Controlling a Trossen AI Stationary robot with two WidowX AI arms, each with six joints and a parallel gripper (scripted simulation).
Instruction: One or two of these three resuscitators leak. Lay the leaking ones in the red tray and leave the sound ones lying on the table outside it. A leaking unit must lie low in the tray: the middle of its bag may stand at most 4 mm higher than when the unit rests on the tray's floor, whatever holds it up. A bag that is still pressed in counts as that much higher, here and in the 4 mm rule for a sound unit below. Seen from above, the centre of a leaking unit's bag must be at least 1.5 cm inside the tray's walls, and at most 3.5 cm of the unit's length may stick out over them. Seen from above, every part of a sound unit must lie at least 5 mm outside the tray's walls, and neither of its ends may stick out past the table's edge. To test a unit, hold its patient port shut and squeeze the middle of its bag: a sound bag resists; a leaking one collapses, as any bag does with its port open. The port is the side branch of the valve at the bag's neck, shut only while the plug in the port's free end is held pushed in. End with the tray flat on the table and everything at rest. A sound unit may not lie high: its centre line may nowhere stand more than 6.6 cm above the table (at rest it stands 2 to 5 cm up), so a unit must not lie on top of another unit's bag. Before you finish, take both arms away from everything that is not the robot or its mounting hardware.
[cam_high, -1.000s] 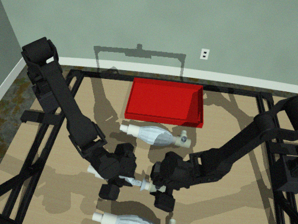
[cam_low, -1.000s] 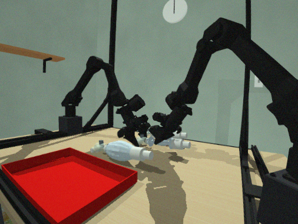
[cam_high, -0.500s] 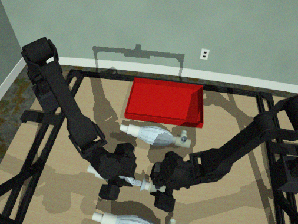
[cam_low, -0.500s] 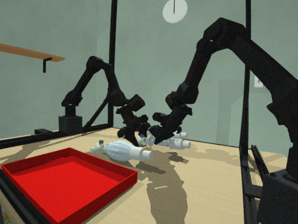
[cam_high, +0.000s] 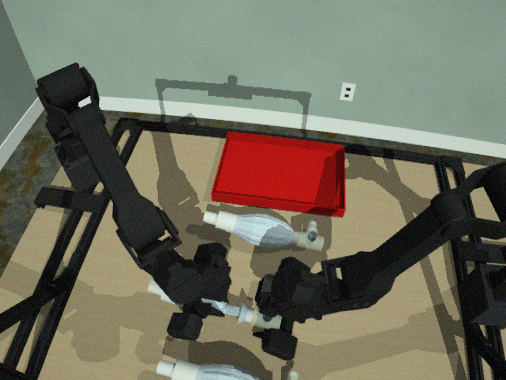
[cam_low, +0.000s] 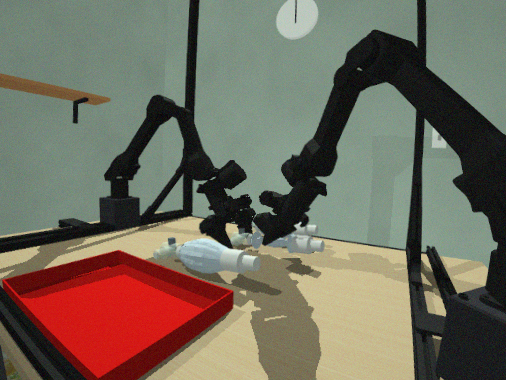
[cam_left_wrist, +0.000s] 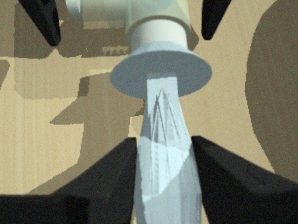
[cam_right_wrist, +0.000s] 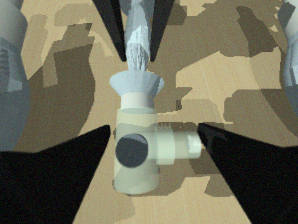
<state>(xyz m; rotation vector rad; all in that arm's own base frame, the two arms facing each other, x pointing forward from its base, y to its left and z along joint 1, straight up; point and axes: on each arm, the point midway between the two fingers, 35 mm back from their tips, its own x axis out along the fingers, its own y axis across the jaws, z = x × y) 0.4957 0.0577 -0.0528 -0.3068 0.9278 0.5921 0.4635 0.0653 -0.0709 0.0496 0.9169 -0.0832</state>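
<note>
Right now my left hand is 390 mm short of the red tray, 40 mm above it and 10 mm to the left of it.
</note>
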